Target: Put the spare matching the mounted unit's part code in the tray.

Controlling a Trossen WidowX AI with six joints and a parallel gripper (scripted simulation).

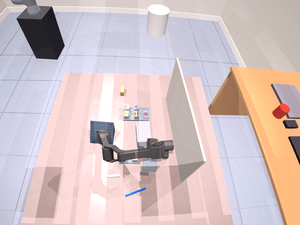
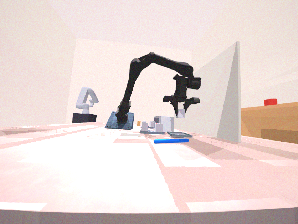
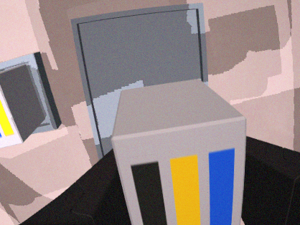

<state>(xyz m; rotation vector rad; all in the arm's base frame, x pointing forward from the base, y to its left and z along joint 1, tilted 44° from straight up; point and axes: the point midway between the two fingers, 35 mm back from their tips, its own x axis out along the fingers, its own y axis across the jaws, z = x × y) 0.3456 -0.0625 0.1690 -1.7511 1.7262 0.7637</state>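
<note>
My gripper tip is now 100 mm above the grey tray. From my gripper tip the other things lie so: grey spare cube: 20 mm above; small grey piece: 100 mm below, 80 mm to the right, 40 mm behind; white mounted unit: 190 mm to the left, 60 mm behind, 50 mm below.
</note>
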